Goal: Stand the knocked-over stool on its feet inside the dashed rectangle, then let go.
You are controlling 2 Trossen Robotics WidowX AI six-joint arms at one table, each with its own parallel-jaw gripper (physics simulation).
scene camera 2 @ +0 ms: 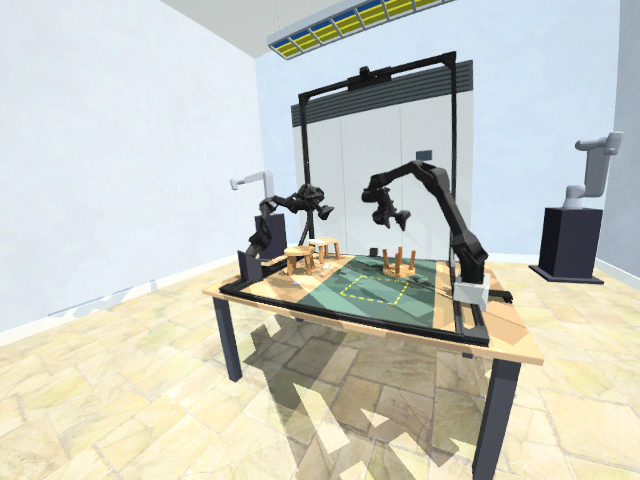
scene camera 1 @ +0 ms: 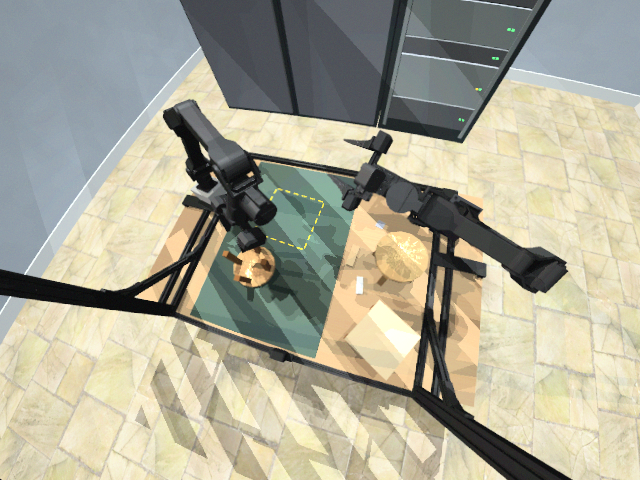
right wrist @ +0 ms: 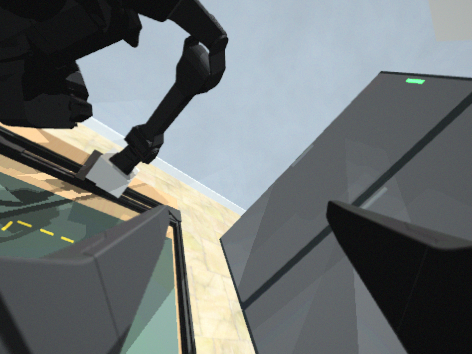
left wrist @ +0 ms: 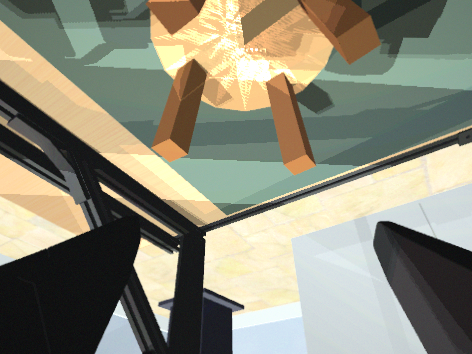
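Pixels of known places: left gripper, fingertip midpoint: (scene camera 2: 396, 229) (scene camera 1: 235, 241) (left wrist: 258, 230); right gripper, fingertip midpoint: (scene camera 2: 328, 201) (scene camera 1: 335, 157) (right wrist: 248, 210); left arm's base at its link origin: (scene camera 2: 472, 278) (scene camera 1: 207, 185) (right wrist: 122, 164); right arm's base at its link origin: (scene camera 2: 249, 256).
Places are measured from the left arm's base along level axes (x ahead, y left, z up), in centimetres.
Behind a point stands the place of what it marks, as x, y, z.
The wooden stool (scene camera 1: 253, 268) {33.4, -19.4, -7.1} (scene camera 2: 400, 271) {30.6, -14.6, -6.8} (left wrist: 235, 55) {31.5, -19.9, -7.1} lies upside down, its round seat flat on the green mat (scene camera 1: 289, 320) {53.7, -29.0, -8.6} (scene camera 2: 356, 304) {33.8, 21.1, -8.6} and its several legs pointing up. It is outside the yellow dashed rectangle (scene camera 1: 303, 248) (scene camera 2: 395, 303) (right wrist: 46, 232), below and left of it in scene camera 1 and behind it in scene camera 2. My left gripper (scene camera 1: 251, 240) (scene camera 2: 393, 223) {33.3, -16.5, 12.5} (left wrist: 258, 230) {33.3, -16.5, 12.5} is open and empty, tilted, well above the stool and touching none of it. My right gripper (scene camera 1: 339, 159) {52.2, 9.9, 27.6} (scene camera 2: 327, 212) {52.2, 9.9, 27.6} (right wrist: 248, 210) {52.2, 9.9, 27.6} is open and empty, high over the table's far edge in scene camera 1.
A round stool (scene camera 1: 403, 256) {78.1, 3.5, 3.5} (scene camera 2: 298, 251) {75.1, 6.8, 3.3} and a square-topped stool (scene camera 1: 383, 338) {81.3, -20.9, 3.4} (scene camera 2: 324, 241) {77.3, -17.6, 3.4} stand upright on the wood beside the mat. A small white block (scene camera 1: 359, 285) {69.7, -8.0, -7.8} and a small bluish piece (scene camera 1: 380, 224) {67.6, 17.1, -8.7} lie near them. A black frame (scene camera 1: 356, 375) {80.7, -34.6, -9.5} borders the table.
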